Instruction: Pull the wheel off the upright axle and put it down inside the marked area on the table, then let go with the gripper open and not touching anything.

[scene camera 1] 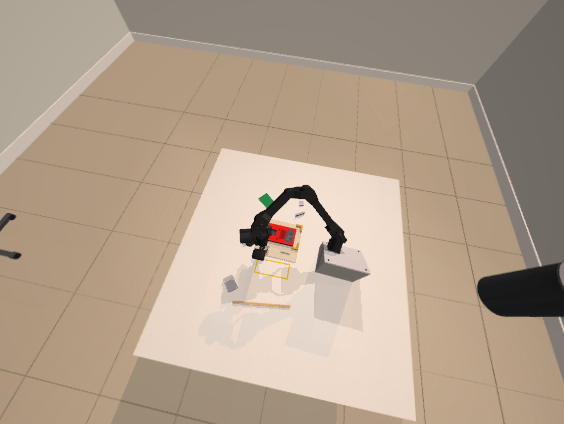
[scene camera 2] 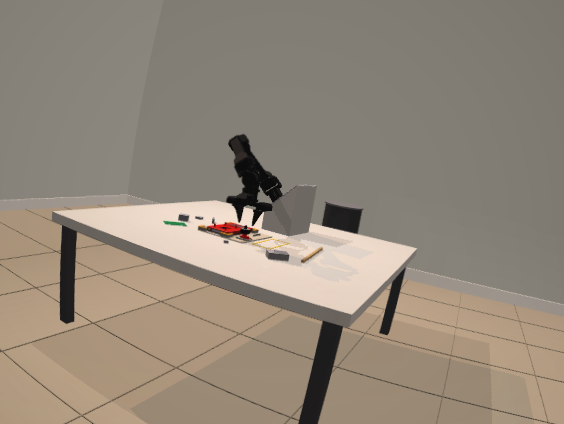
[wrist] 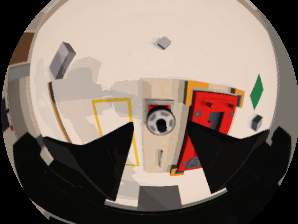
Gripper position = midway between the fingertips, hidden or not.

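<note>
My gripper (scene camera 2: 245, 224) is open and my gripper holds nothing. In the wrist view, I can see my gripper (wrist: 161, 125) as well, and there is a red block (wrist: 214, 110).
</note>
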